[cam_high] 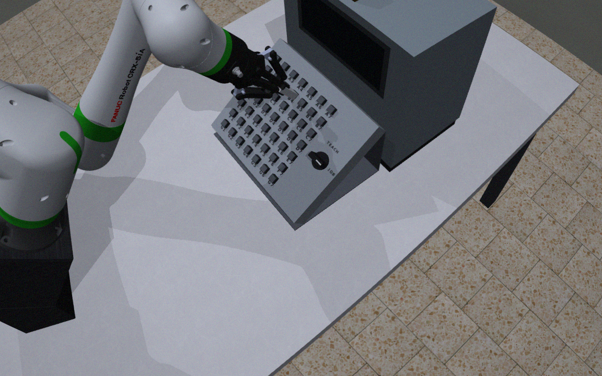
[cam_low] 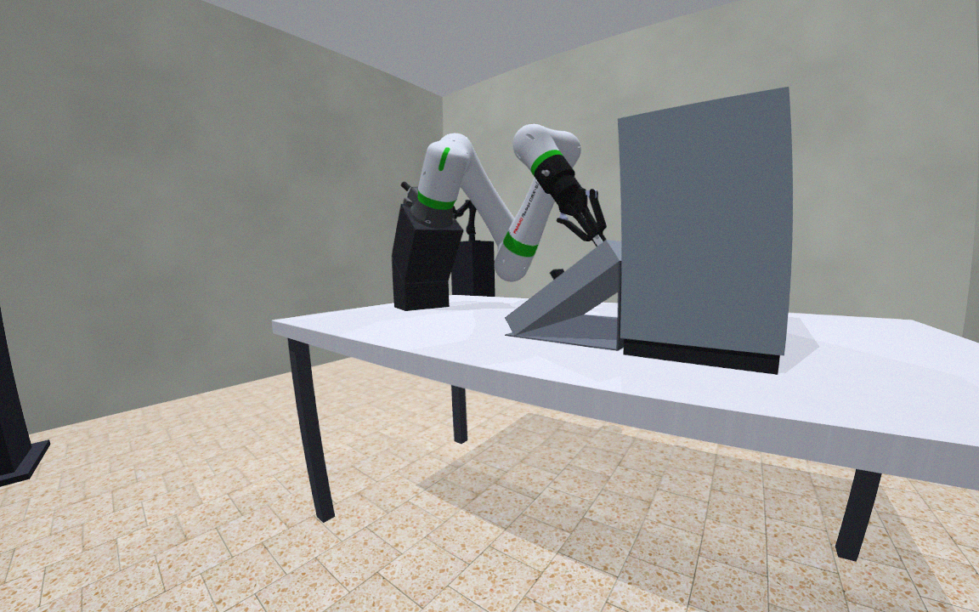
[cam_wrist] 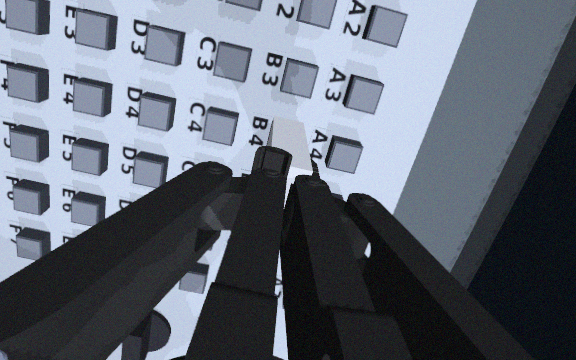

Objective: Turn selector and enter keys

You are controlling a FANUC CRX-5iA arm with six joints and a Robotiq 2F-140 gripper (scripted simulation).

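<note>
Now: hand 5 cm above the key C4 and 1 cm past it. From my hand the other things lie so: key E4 (9 cm below, 6 cm behind); then key D3 (7 cm below, 4 cm behind, 3 cm to the left); then key C7 (10 cm to the right, 5 cm below).
</note>
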